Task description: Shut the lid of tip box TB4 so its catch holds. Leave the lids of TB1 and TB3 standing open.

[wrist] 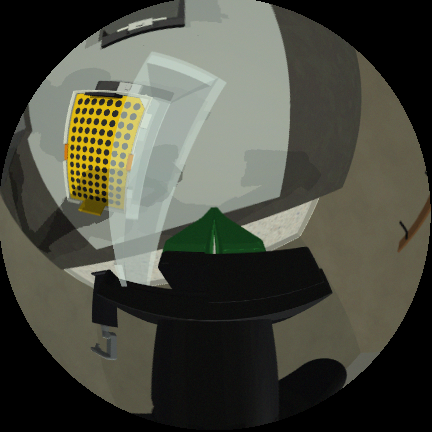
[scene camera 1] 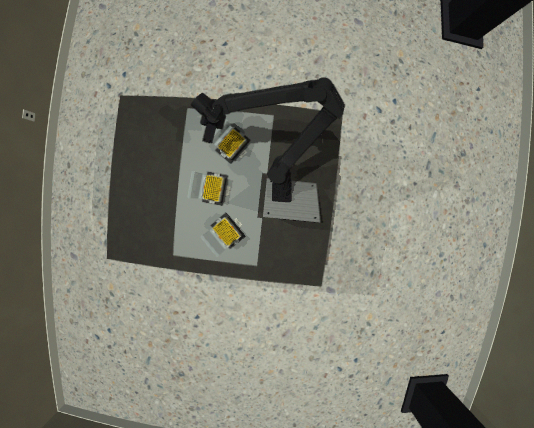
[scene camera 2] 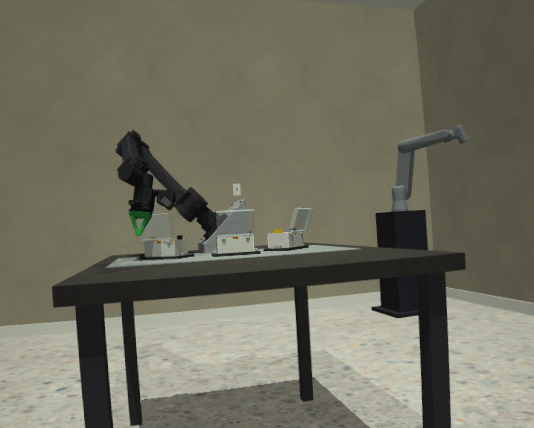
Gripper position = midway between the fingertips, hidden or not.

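Note:
A pale grey mat point(scene camera 1: 193, 218) is part of the scene, and the wrist view shows the mat point(wrist: 238, 157) too. The scene also has a tip box point(scene camera 2: 170, 249), with the wrist view giving another look at the box point(wrist: 119, 87). The robot's own gripper point(wrist: 213, 212) is visible as well.

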